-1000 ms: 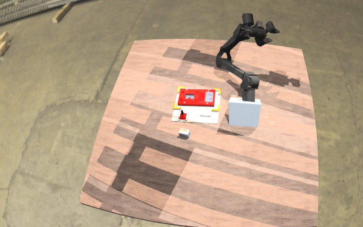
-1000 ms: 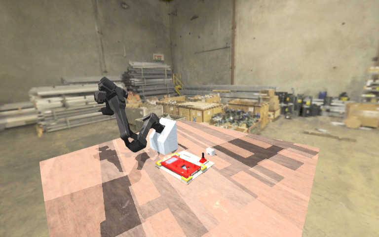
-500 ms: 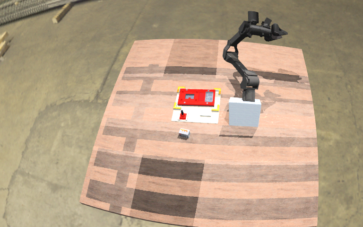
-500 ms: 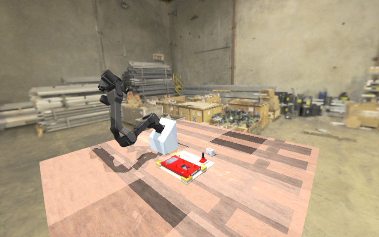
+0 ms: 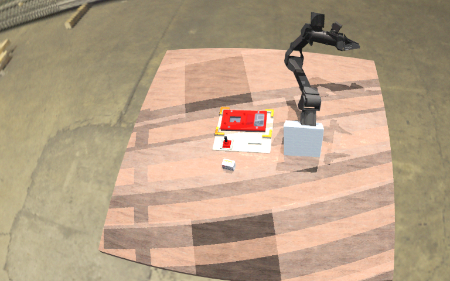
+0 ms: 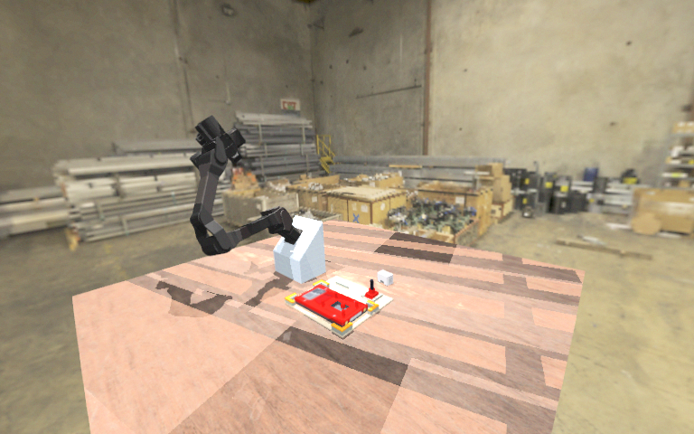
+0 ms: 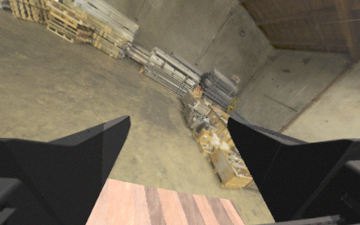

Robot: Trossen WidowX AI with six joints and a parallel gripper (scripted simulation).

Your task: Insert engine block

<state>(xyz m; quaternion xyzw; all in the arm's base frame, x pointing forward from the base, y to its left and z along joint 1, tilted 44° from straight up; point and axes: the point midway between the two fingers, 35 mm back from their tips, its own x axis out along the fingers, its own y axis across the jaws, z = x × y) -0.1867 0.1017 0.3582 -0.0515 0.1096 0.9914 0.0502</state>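
Right now my gripper tip is 540 mm short of the engine block, 460 mm above it and 310 mm to the right of it. Also, from my gripper tip: beige base plate (520 mm ahead, 460 mm below, 110 mm to the left).
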